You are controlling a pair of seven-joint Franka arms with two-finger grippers.
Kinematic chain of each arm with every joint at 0, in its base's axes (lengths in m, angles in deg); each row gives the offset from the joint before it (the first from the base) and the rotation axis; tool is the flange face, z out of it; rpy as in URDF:
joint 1: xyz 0 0 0.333 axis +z
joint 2: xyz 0 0 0 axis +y
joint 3: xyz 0 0 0.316 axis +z
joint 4: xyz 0.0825 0 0 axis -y
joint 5: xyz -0.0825 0 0.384 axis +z
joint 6: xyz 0 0 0 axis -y
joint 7: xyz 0.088 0 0 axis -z
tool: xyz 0 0 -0.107 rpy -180 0 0
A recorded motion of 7 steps. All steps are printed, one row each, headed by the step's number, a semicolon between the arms.
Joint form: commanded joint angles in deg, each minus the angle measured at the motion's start. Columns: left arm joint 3, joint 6, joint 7, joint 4, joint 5, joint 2, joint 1; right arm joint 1, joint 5, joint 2, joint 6, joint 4, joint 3, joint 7.
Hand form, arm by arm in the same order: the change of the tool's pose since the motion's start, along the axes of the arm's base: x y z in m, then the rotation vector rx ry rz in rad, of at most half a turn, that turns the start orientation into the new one. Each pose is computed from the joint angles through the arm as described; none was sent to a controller.
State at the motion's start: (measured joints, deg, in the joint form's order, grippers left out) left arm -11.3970 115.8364 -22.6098 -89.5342 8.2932 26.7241 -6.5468; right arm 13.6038 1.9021 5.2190 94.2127 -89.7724 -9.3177 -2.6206
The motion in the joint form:
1: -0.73 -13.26 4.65 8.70 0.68 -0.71 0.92; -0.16 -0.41 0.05 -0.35 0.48 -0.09 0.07
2: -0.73 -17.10 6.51 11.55 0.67 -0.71 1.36; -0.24 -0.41 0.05 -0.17 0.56 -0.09 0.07
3: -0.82 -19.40 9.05 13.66 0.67 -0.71 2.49; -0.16 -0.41 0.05 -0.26 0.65 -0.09 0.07
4: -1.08 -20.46 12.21 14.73 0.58 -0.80 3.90; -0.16 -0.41 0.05 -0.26 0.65 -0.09 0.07
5: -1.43 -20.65 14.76 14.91 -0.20 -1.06 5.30; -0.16 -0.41 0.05 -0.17 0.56 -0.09 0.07
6: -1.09 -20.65 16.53 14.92 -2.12 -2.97 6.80; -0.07 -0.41 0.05 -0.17 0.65 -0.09 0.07
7: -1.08 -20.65 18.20 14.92 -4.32 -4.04 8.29; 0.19 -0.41 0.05 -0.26 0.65 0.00 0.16
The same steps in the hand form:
1: 0.0032 0.0127 0.0609 0.0372 0.0621 -0.0554; 0.0003 -0.0031 0.0030 -0.0073 -0.0019 -0.0048
2: 0.0043 0.0207 0.0790 0.0428 0.0804 -0.0716; 0.0008 -0.0039 0.0039 -0.0070 -0.0065 -0.0062
3: 0.0074 0.0350 0.0932 0.0421 0.0865 -0.0917; 0.0006 -0.0031 0.0045 -0.0070 -0.0065 -0.0048
4: 0.0102 0.0498 0.1017 0.0367 0.0887 -0.1233; 0.0006 -0.0031 0.0045 -0.0070 -0.0065 -0.0048
5: 0.0116 0.0618 0.1062 0.0190 0.0893 -0.1467; 0.0007 -0.0031 0.0039 -0.0070 -0.0065 -0.0048
6: 0.0090 0.0793 0.1283 -0.0111 0.0622 -0.1419; 0.0007 -0.0022 0.0046 -0.0068 -0.0080 -0.0032
7: 0.0075 0.0930 0.1407 -0.0483 0.0485 -0.1412; 0.0002 0.0014 0.0045 -0.0068 -0.0064 0.0013

